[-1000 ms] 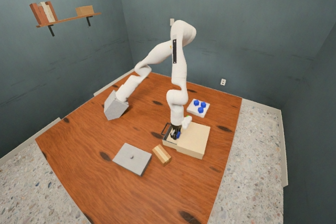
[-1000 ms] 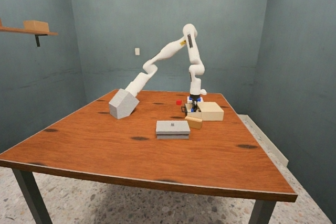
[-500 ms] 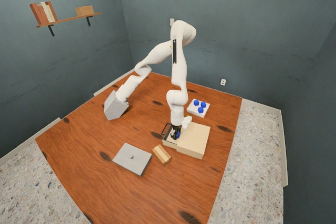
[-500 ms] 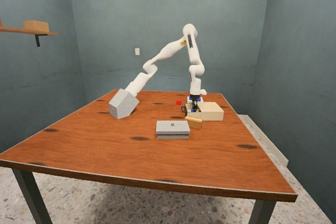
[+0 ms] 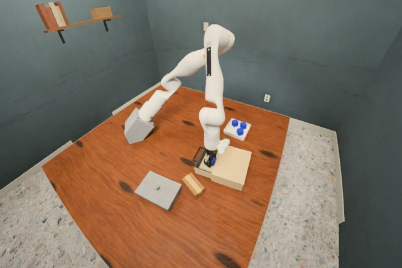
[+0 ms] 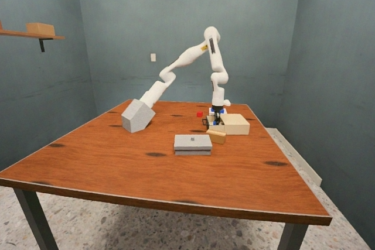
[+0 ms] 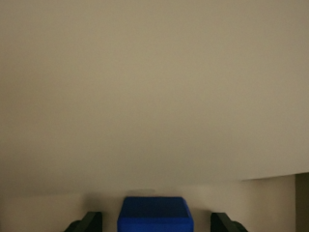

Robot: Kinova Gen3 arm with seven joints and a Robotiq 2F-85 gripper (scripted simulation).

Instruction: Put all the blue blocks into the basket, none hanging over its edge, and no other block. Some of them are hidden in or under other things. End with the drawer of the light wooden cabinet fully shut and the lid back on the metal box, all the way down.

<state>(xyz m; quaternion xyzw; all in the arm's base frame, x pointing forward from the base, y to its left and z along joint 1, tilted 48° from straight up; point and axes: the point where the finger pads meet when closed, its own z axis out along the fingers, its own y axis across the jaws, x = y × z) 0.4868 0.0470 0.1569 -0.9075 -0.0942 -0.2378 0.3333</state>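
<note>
Now: the light wooden cabinet 50 mm ahead of my hand and 30 mm to the left of it. The rest, counted from my hand: small box (160 mm to the right, 40 mm ahead); then green block (160 mm to the left, 50 mm behind, 20 mm below); then red block (190 mm behind, 180 mm to the left, 20 mm below).
</note>
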